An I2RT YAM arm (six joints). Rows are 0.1 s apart.
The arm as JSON. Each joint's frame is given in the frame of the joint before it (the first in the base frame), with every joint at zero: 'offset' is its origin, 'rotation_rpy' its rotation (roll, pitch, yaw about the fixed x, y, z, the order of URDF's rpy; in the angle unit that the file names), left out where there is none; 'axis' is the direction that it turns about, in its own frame. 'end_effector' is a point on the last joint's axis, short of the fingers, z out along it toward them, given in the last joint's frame.
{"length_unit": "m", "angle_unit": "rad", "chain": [
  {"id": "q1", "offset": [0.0, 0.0, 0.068], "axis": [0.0, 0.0, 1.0]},
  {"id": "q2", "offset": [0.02, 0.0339, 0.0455], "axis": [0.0, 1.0, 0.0]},
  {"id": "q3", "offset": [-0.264, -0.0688, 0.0], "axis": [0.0, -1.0, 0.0]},
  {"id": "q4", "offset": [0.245, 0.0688, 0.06], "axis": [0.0, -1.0, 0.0]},
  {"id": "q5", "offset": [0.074, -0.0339, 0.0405], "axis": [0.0, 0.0, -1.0]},
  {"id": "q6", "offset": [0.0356, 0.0, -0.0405], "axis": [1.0, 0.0, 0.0]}
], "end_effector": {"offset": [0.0, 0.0, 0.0], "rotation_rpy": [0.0, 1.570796, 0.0]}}
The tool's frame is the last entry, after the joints.
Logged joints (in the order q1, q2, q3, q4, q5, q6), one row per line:
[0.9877 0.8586 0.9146 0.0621 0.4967 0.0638]
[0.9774 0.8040 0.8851 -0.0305 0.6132 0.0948]
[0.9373 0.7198 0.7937 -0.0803 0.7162 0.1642]
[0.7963 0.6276 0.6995 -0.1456 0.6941 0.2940]
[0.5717 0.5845 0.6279 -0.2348 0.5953 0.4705]
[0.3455 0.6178 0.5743 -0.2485 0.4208 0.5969]
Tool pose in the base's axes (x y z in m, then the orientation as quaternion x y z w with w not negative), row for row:
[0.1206 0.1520 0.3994 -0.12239 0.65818 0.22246 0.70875]
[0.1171 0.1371 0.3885 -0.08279 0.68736 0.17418 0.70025]
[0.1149 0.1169 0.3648 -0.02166 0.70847 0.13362 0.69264]
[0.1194 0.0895 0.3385 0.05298 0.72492 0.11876 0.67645]
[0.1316 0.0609 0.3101 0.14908 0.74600 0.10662 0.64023]
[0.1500 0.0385 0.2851 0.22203 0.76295 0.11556 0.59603]
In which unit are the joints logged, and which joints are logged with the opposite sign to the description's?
The joints are logged in radians. Opposite sign: none.
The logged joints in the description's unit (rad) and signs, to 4 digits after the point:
[0.9877 0.8586 0.9146 0.0621 0.4967 0.0638]
[0.9774 0.8040 0.8851 -0.0305 0.6132 0.0948]
[0.9373 0.7198 0.7937 -0.0803 0.7162 0.1642]
[0.7963 0.6276 0.6995 -0.1456 0.6941 0.2940]
[0.5717 0.5845 0.6279 -0.2348 0.5953 0.4705]
[0.3455 0.6178 0.5743 -0.2485 0.4208 0.5969]

